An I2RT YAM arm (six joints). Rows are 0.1 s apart.
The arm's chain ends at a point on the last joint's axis. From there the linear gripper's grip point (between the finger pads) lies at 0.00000 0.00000 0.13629 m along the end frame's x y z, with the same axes.
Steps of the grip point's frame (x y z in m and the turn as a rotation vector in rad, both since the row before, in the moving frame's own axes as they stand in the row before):
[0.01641 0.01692 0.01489 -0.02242 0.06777 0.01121]
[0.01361 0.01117 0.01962 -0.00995 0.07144 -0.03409]
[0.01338 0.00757 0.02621 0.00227 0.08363 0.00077]
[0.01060 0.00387 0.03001 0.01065 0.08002 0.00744]
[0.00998 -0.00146 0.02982 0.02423 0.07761 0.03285]
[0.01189 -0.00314 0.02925 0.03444 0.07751 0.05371]
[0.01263 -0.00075 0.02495 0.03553 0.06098 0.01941]
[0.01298 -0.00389 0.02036 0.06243 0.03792 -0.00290]
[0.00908 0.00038 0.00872 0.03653 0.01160 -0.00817]
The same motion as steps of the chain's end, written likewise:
[0.00720 0.01382 0.01524 -0.02242 0.06777 0.01121]
[0.00386 0.00998 0.01997 -0.00995 0.07144 -0.03409]
[0.00200 0.00787 0.02669 0.00227 0.08363 0.00077]
[-0.00030 0.00528 0.03045 0.01065 0.08002 0.00744]
[-0.00064 0.00166 0.03027 0.02423 0.07761 0.03285]
[0.00122 0.00126 0.02974 0.03444 0.07751 0.05371]
[0.00428 0.00401 0.02529 0.03553 0.06098 0.01941]
[0.00783 0.00462 0.02072 0.06243 0.03792 -0.00290]
[0.00752 0.00536 0.00882 0.03653 0.01160 -0.00817]

